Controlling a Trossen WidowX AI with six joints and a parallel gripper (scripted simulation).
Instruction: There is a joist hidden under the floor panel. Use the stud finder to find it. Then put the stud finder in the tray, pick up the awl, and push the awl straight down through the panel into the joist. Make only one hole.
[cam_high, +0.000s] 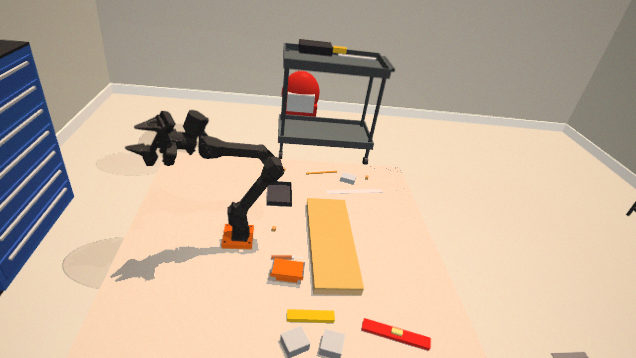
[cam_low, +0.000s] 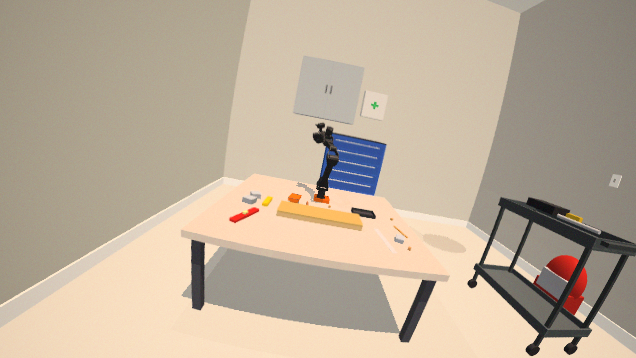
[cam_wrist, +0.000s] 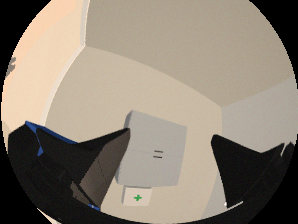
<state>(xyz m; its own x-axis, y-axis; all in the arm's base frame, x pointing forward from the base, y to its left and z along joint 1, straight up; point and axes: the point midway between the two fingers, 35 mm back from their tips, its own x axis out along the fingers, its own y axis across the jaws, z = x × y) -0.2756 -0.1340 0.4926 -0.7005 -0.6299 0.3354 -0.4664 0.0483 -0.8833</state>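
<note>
My gripper tip is 48 cm short of the stud finder, 2 cm to the left of it and 52 cm above it. The rest, counted from my gripper tip: dark tray (44 cm ahead, 48 cm to the left, 52 cm below); yellow bar (58 cm ahead, 19 cm to the right, 52 cm below); awl (51 cm ahead, 7 cm to the left, 52 cm below).
</note>
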